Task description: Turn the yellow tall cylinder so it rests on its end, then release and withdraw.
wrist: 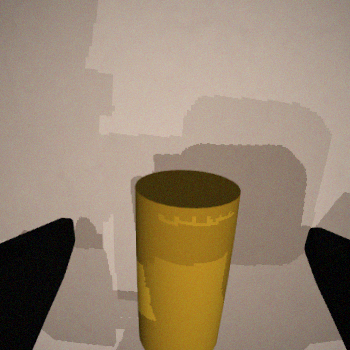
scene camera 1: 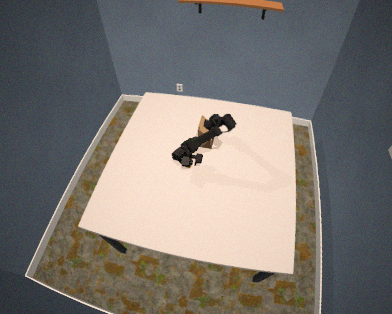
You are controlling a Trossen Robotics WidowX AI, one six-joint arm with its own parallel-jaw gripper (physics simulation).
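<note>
The yellow cylinder lies on its side in the wrist view, its dark round end toward the upper part of that view and its other end cut off at the bottom edge. It does not show in the scene view, where the gripper covers that spot. My gripper is open and empty. Its black fingers stand to the left and right of the cylinder, with a wide gap on each side, and neither touches it. Shadows of the arm and gripper fall over the cylinder and the tabletop around it.
The white table carries the black arm, which reaches from the back toward the front left. A brown wooden block stands beside and partly beneath the arm. An orange shelf hangs on the back wall, away from the table.
</note>
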